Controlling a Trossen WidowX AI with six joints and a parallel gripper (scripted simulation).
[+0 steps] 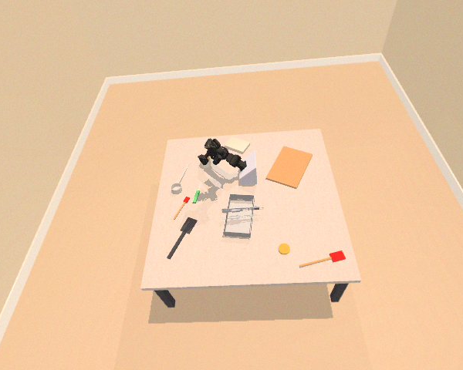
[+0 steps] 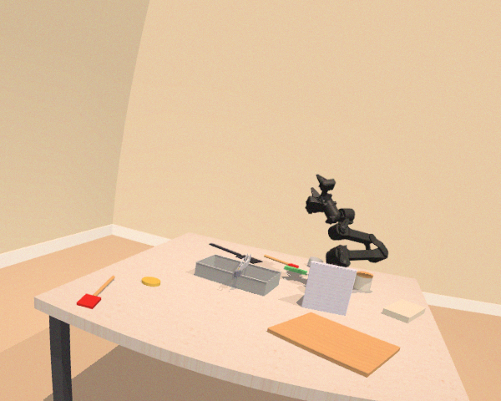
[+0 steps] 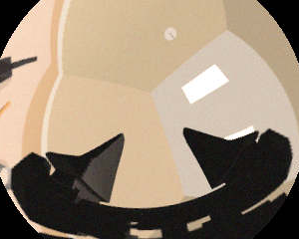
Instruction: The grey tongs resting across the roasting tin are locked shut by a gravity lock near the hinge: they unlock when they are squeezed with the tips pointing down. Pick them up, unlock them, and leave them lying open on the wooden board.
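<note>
My gripper tip is now 230 mm short of the roasting tin, 180 mm to the right of it and 410 mm above it. The rest, counted from my gripper tip: black spatula 310 mm ahead, 210 mm to the right, 430 mm below; cream block 460 mm behind, 250 mm to the left, 420 mm below; orange-lidded jar 310 mm behind, 20 mm to the right, 400 mm below.
</note>
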